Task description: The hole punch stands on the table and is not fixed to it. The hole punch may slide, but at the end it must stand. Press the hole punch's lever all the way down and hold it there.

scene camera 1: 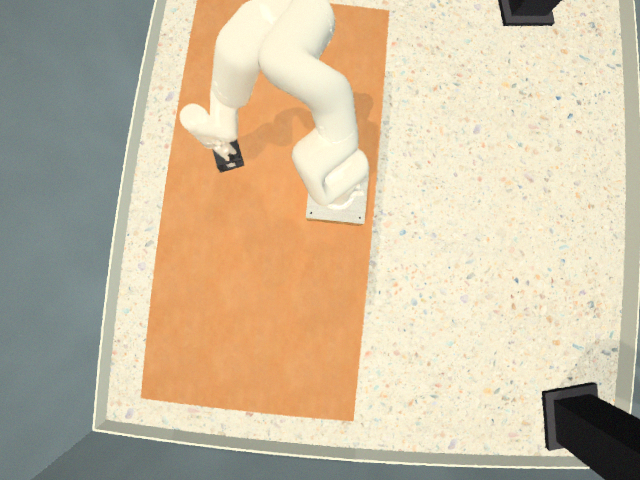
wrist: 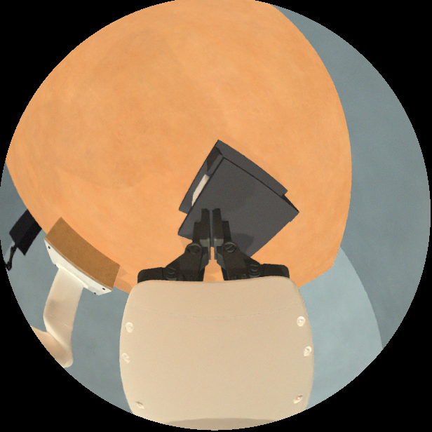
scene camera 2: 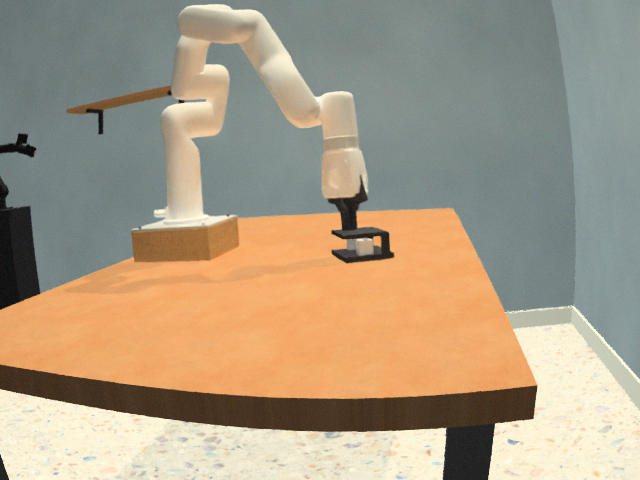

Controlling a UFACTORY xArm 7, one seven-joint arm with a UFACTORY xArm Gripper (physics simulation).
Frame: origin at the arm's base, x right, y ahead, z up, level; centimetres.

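Seen in the pictures: gripper, fingertip midpoint: (scene camera 1: 229, 156) (scene camera 2: 349, 229); arm's base, origin of the base link: (scene camera 2: 186, 221).
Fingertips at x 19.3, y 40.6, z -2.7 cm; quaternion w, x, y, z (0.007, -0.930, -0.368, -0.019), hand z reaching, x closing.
Offsets run from my fingertips to a thing's top centre. "spot": to the spot under its first point. Level surfaces: height alone.
The dark hole punch {dy +2.1, dx +2.9, dz +0.0 cm} (scene camera 1: 230, 165) (scene camera 2: 386, 241) stands upright on the orange table {dz -5.6 cm} (scene camera 1: 248, 310) (scene camera 2: 258, 335) (wrist: 125, 100). Its flat black lever {dy +1.7, dx +3.0, dz +0.0 cm} (scene camera 2: 364, 231) (wrist: 250, 197) lies roughly level above the base plate {spot: dy +0.4, dx +9.3, dz -4.6 cm} (scene camera 2: 356, 257), with an open gap and pale blocks {spot: dy +2.3, dx +8.3, dz -2.6 cm} (scene camera 2: 364, 246) between them. My gripper (scene camera 2: 349, 228) (wrist: 211, 219) is shut and empty, pointing down. Its fingertips are at the lever's top near the end away from the upright post; they look to be touching it. In scene camera 1 the arm partly covers the hole punch.
The arm's base stands on a wooden block (scene camera 2: 170, 245) (wrist: 82, 252) with a light top plate. A wall shelf (scene camera 2: 129, 99) hangs behind the arm. A dark stand (scene camera 2: 15, 248) is at the far left in scene camera 2. The table's edge runs a short way beyond the hole punch.
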